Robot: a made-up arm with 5 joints.
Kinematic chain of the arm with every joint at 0, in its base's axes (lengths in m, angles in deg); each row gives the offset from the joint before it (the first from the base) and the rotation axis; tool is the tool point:
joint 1: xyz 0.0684 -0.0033 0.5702 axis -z
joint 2: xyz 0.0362 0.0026 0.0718 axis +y
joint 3: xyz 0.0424 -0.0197 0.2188 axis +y
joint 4: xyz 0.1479 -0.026 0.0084 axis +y
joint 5: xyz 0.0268 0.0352 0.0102 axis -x
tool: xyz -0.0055 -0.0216 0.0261
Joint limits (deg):
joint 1: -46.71..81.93
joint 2: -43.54..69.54
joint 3: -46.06..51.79
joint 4: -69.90..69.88
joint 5: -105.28..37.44
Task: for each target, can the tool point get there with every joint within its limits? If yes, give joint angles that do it. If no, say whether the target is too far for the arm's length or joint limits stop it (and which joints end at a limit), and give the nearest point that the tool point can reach.
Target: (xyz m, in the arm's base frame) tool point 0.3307 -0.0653 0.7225
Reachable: yes | joints 6.67 13.27 36.39 31.09 -3.56
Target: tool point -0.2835 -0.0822 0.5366
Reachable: no: joint limits stop it (at a limit: joint 1, joint 2, joint 3, joint 4) | nearest point 0.0500 -0.1704 0.5392 | short by 0.345 m
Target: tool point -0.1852 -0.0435 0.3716
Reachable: no: joint limits stop it (at a limit: joint 1, joint 2, joint 3, joint 4) | nearest point 0.0567 -0.1659 0.5215 | short by 0.310 m
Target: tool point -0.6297 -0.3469 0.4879
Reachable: no: too far | nearest point 0.0612 -0.2504 0.5073 | short by 0.698 m
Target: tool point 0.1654 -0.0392 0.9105
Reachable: yes | joints 10.55 -34.40 31.11 -14.53 23.16
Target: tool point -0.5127 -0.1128 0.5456
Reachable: no: too far | nearest point 0.0500 -0.1707 0.5409 | short by 0.566 m
